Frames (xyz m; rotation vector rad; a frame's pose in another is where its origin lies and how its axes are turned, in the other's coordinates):
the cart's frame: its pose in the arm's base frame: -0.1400 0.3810 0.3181 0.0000 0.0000 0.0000
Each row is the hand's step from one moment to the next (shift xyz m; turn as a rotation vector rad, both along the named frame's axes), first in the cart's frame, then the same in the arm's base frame.
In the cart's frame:
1: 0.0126 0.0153 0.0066 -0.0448 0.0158 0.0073
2: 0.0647 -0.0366 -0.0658 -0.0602 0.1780 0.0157
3: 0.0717 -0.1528 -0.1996 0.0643 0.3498 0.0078
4: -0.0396 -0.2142 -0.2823 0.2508 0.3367 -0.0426
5: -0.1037 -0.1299 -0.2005 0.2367 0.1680 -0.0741
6: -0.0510 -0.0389 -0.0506 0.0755 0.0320 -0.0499
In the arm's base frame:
1: 0.0126 0.0153 0.0066 -0.0448 0.0158 0.0073
2: 0.0647 -0.0366 -0.0658 -0.0602 0.1780 0.0157
3: 0.0717 -0.1528 -0.1996 0.0643 0.3498 0.0078
4: -0.0396 -0.2142 -0.2823 0.2508 0.3367 -0.0426
5: -0.1037 -0.1299 -0.2005 0.2367 0.1680 -0.0741
6: -0.0510 -0.0389 -0.0506 0.0755 0.0320 -0.0499

